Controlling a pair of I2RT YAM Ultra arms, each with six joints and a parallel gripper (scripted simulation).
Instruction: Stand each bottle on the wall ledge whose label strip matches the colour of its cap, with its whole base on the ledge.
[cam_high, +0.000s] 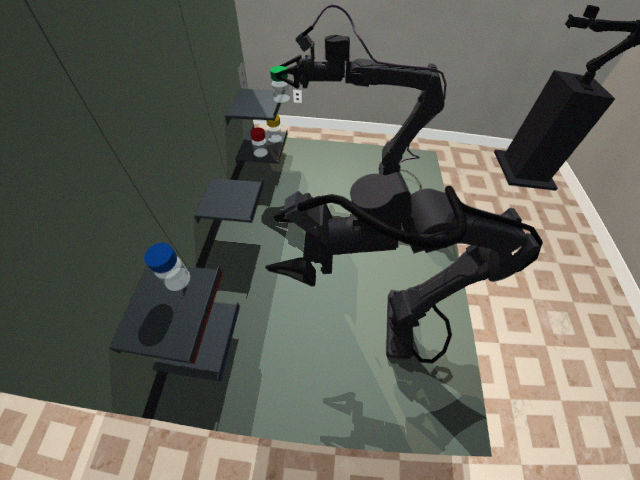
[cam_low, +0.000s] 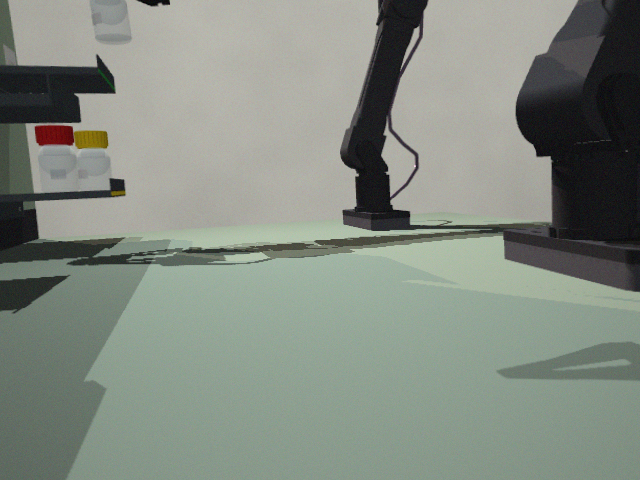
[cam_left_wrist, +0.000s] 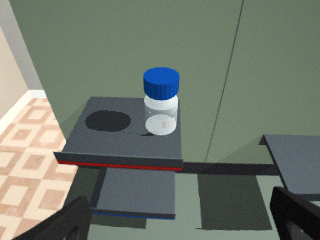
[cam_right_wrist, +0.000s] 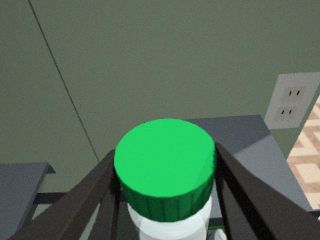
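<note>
The blue-capped bottle is 230 mm ahead of my left hand, 10 mm to the left of it and 110 mm below it. From my left hand the other things lie so: red-capped bottle: 210 mm ahead, 660 mm to the right, 300 mm below; green-capped bottle: 110 mm ahead, 660 mm to the right, 60 mm below; yellow-capped bottle: 170 mm ahead, 760 mm to the right, 300 mm below.
</note>
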